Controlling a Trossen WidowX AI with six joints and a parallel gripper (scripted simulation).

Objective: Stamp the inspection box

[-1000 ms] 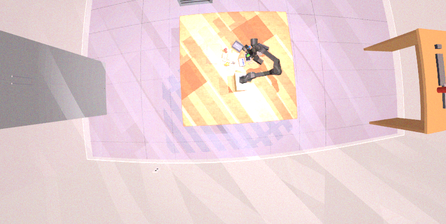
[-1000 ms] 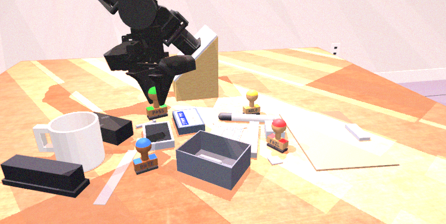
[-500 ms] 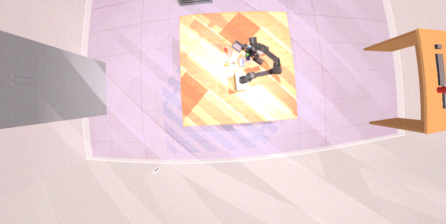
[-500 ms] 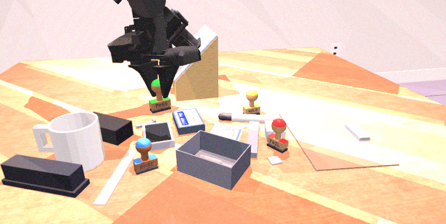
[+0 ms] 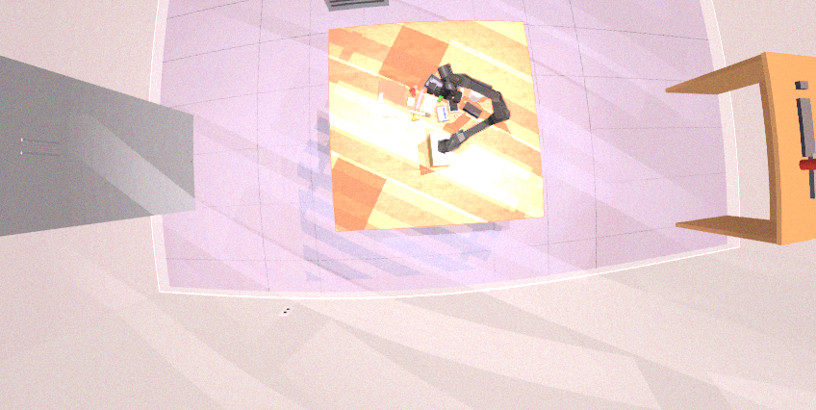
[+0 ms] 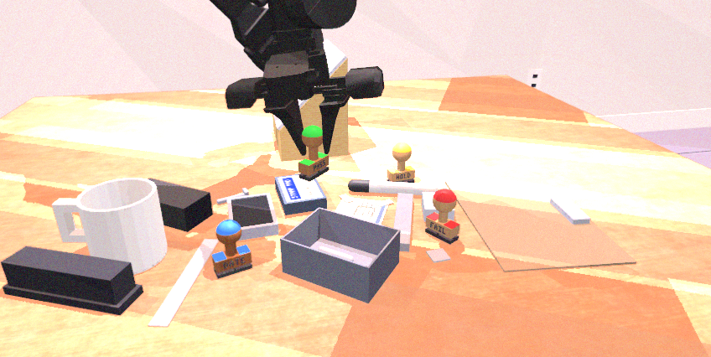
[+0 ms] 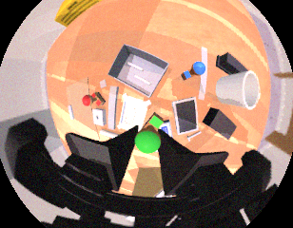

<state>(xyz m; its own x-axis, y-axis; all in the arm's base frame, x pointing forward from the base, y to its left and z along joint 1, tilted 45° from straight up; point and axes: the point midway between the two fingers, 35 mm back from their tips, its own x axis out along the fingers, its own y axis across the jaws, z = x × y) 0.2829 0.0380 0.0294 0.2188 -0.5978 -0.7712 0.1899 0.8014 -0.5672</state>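
My gripper tip is now 1 cm past the white card, 6 cm to the right of it and 10 cm above it. Round my gripper tip: blue-labelled tin 7 cm behind, 3 cm to the right, 9 cm below; green-knobbed pass stamp 1 cm below; ink pad 1 cm behind, 9 cm to the right, 10 cm below.
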